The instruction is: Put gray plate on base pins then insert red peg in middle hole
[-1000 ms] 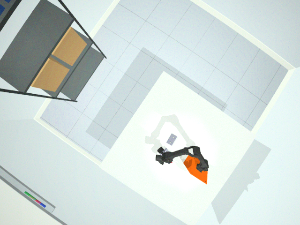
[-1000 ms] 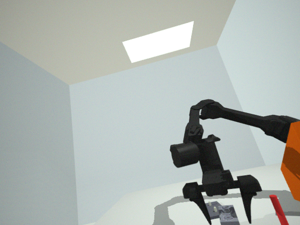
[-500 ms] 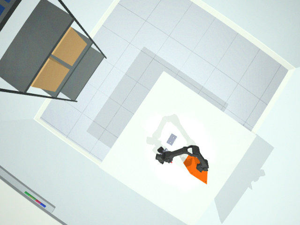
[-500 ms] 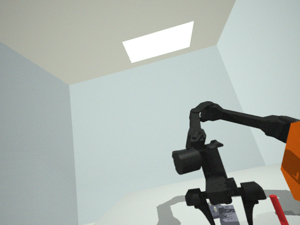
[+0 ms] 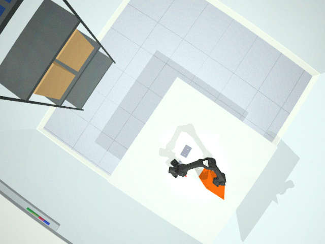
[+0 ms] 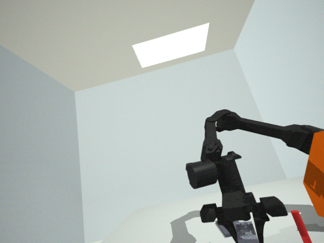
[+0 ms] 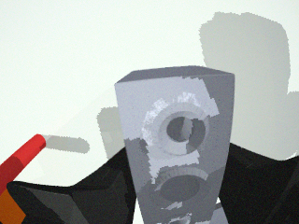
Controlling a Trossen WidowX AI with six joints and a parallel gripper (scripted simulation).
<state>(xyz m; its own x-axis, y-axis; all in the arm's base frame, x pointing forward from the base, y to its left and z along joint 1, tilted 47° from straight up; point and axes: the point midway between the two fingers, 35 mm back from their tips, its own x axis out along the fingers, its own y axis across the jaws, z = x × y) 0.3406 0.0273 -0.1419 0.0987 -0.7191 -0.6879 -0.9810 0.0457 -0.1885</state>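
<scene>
The base is 2 cm ahead of my gripper tip and 16 cm to the right of it. From my gripper tip the other things lie so: gray plate 3 cm above; then red peg 11 cm behind, 2 cm to the left, 3 cm above.
</scene>
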